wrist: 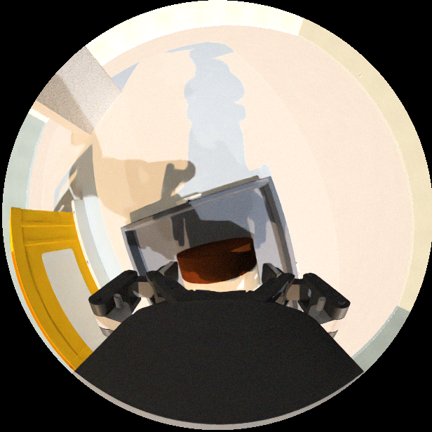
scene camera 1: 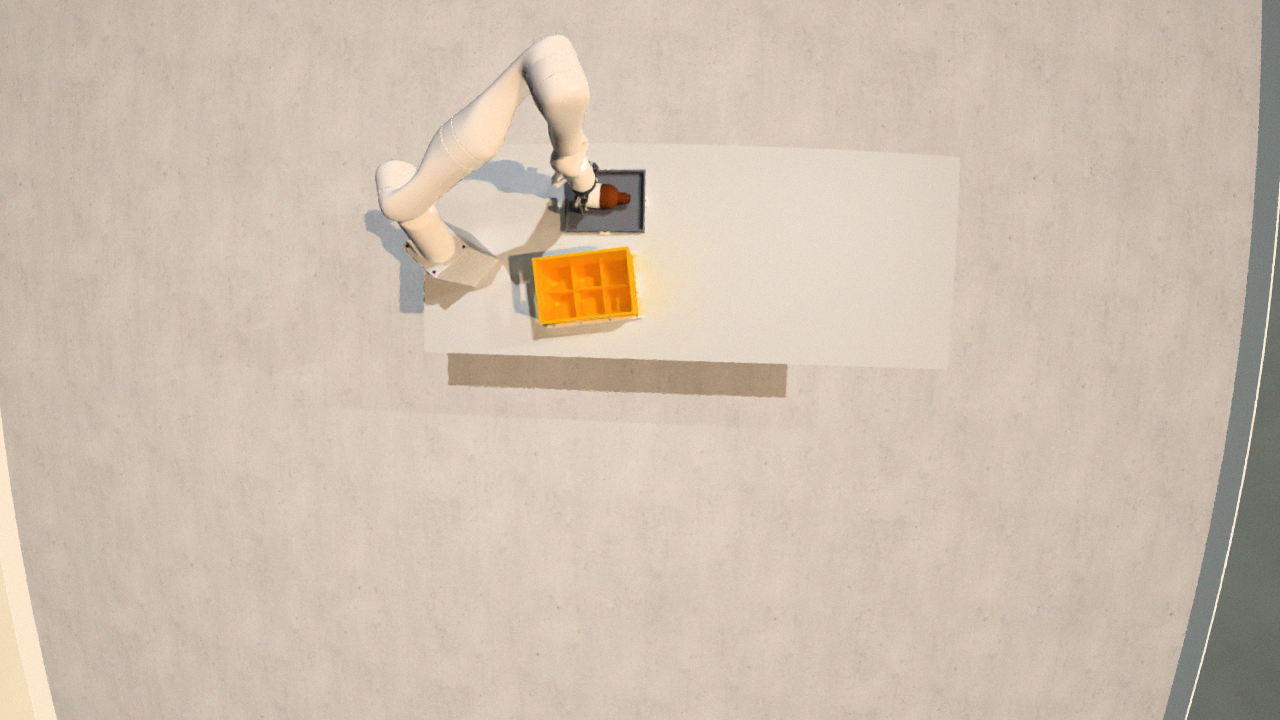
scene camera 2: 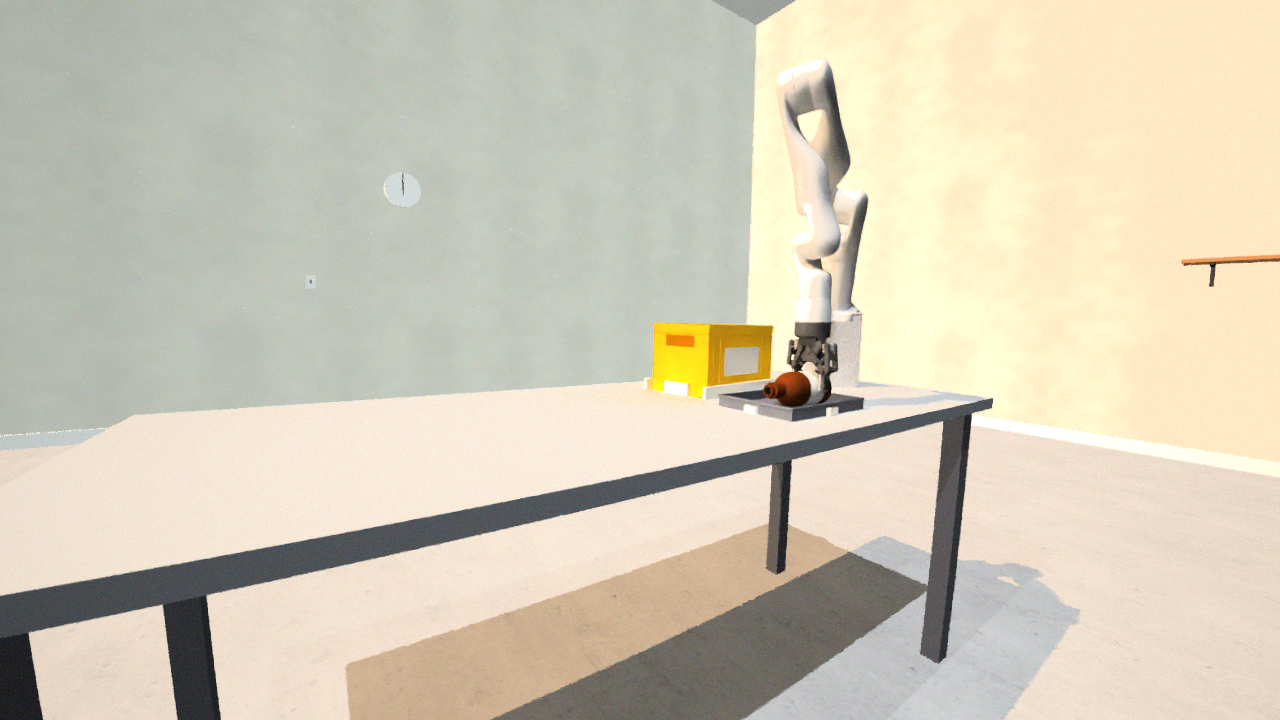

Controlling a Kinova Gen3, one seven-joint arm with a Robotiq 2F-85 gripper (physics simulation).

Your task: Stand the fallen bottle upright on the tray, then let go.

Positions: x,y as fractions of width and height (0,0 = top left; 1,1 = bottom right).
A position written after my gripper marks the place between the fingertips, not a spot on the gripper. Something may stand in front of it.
Observation:
In view: my gripper (wrist: 0.51,0.63) and a brown bottle (scene camera 2: 0.62,0.54).
The brown bottle shows as well in the wrist view (wrist: 0.53,0.61) and in scene camera 1 (scene camera 1: 0.47,0.27).

